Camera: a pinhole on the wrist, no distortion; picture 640 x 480 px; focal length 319.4 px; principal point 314.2 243.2 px. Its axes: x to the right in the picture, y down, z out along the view. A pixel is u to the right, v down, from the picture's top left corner.
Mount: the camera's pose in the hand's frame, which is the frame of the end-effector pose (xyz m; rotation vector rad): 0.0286 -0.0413 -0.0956 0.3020 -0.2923 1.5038
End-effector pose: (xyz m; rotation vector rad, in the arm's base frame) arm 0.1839 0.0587 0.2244 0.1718 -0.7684 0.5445
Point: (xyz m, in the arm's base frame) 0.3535 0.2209 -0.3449
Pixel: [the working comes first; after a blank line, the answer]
In the camera's frame: -0.0786 0.2593 -0.4784

behind the camera
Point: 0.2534 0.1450 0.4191
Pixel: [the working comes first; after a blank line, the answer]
In the camera's frame: 0.1327 -0.1778 0.1247

outside the picture
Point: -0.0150 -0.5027 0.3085
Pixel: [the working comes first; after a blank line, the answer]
In the camera's frame: -0.1507 0.3056 0.5603

228.3 417.4
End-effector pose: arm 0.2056 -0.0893 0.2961 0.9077 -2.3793 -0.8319
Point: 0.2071 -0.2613 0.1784
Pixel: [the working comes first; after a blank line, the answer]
In the camera's frame: -0.0857 -0.0736 0.1590

142.1 95.4
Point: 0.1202 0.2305 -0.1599
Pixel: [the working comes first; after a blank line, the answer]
In the camera's frame: 0.1714 0.2940 0.5623

411.6 410.2
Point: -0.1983 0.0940 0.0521
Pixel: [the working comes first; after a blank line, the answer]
In the camera's frame: 0.3674 -0.0513 0.4764

560.5 208.8
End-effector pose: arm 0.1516 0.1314 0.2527 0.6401 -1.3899 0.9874
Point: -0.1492 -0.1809 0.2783
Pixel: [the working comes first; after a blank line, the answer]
In the camera's frame: 0.3259 0.0490 0.4258

558.6 280.0
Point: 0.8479 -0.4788 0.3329
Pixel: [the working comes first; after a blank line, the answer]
In the camera's frame: -0.7035 0.0976 0.5804

outside the picture
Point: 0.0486 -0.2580 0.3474
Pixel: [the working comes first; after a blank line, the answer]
In the camera's frame: 0.1150 0.0047 0.4841

390.0 246.3
